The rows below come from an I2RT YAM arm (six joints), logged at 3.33 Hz.
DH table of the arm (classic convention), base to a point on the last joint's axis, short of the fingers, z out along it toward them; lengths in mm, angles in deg. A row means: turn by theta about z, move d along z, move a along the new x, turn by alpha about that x. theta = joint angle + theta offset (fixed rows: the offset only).
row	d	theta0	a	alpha
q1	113.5	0	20	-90
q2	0	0	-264	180
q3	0	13.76	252.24	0
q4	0	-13.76	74	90
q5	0	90	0	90
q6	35.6	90	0	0
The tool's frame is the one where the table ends.
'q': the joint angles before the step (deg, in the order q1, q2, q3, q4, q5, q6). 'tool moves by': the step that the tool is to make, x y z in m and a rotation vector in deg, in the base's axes. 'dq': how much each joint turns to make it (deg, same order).
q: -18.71 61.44 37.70 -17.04 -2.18 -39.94
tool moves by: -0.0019 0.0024 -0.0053 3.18 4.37 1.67
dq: 0.07 1.07 0.95 -5.04 -2.27 0.07
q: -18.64 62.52 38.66 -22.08 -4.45 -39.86
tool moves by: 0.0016 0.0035 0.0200 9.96 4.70 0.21
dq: 0.01 1.87 7.47 -12.58 -6.16 5.05
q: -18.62 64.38 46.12 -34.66 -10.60 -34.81
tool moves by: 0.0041 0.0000 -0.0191 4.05 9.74 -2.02
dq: 0.43 5.25 1.06 -5.88 0.65 2.52
